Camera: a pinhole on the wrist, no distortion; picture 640 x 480 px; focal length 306.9 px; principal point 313.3 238.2 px. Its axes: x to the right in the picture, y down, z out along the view. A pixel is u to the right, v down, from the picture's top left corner.
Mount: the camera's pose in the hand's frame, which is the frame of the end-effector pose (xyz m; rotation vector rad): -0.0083 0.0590 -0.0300 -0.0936 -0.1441 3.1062
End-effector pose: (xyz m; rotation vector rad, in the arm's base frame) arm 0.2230 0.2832 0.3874 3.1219 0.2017 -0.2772
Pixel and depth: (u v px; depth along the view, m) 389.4 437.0 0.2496
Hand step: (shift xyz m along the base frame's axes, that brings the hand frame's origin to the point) -0.1384 0.1078 -0.1792
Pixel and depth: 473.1 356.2 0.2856
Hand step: -0.2234 0.0454 -0.1994
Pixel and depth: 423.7 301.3 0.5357
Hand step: -0.3272 0.0564 -0.4309
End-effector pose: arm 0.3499 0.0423 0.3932 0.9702 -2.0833 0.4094
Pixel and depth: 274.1 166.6 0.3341
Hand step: -0.2478 -0.1156 -0.1835
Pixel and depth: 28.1 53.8 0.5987
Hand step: -0.7959 -0.3917 0.0079
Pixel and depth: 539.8 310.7 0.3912
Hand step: -0.0002 -0.0654 -0.4632
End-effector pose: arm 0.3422 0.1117 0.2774 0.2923 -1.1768 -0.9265
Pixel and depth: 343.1 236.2 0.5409
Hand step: -0.4456 0.2084 0.1479
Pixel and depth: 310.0 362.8 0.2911
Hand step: -0.2609 0.0310 0.0267
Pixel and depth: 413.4 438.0 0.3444
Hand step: -0.3521 0.0657 -0.1070
